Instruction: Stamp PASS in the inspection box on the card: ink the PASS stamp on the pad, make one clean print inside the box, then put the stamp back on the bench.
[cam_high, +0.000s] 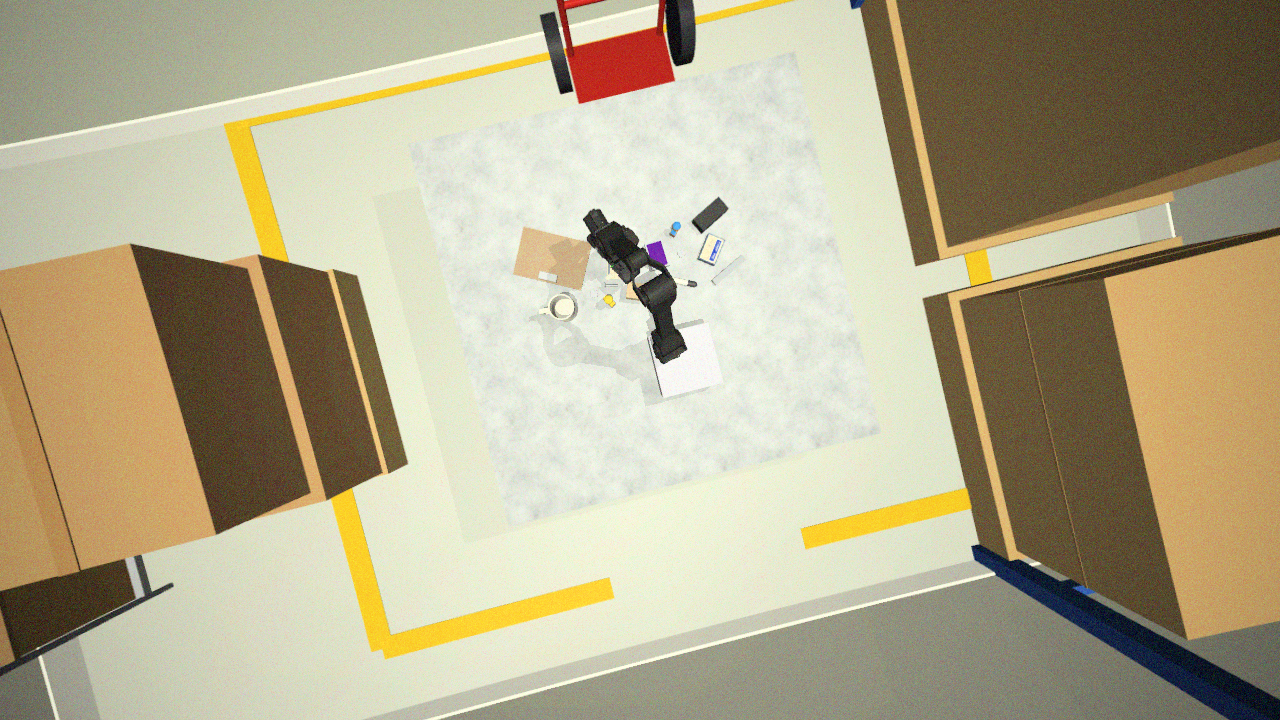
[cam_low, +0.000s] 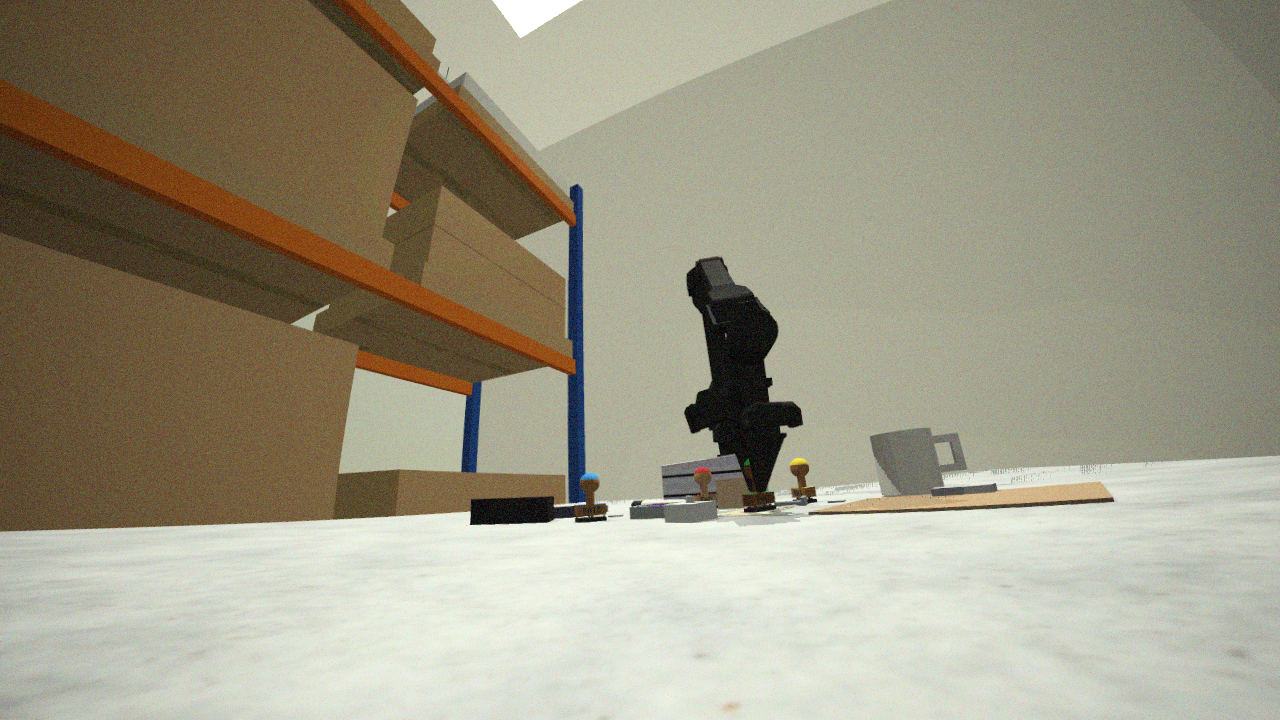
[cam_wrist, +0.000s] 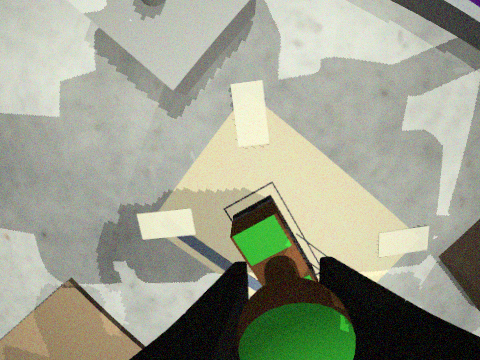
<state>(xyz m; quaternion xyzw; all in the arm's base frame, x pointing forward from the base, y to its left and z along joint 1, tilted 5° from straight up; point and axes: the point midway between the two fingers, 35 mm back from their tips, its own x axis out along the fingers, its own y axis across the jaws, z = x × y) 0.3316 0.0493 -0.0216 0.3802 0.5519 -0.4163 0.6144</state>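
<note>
Right now the green-knobbed stamp is right at my gripper tip. Also, from my gripper tip: tan box (11 cm behind, 3 cm to the right); cream card (3 cm below); yellow-knobbed stamp (11 cm behind, 7 cm to the left).
</note>
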